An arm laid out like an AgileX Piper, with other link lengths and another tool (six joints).
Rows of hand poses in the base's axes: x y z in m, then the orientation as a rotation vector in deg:
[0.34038 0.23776 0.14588 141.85 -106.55 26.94]
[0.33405 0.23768 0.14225 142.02 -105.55 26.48]
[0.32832 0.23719 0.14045 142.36 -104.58 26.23]
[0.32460 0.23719 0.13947 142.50 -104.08 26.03]
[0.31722 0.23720 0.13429 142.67 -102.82 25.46]
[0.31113 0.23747 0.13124 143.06 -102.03 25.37]
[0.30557 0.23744 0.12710 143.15 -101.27 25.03]
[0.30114 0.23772 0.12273 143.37 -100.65 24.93]
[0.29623 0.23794 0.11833 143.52 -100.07 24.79]
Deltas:
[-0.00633 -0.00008 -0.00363 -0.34 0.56 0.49]
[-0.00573 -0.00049 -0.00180 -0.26 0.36 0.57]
[-0.00372 0.00000 -0.00098 -0.14 0.24 0.28]
[-0.00738 0.00001 -0.00518 -0.44 0.71 0.61]
[-0.00609 0.00027 -0.00305 -0.16 0.18 0.53]
[-0.00556 -0.00003 -0.00414 -0.27 0.43 0.37]
[-0.00443 0.00028 -0.00437 -0.17 0.19 0.38]
[-0.00491 0.00022 -0.00440 -0.18 0.22 0.33]

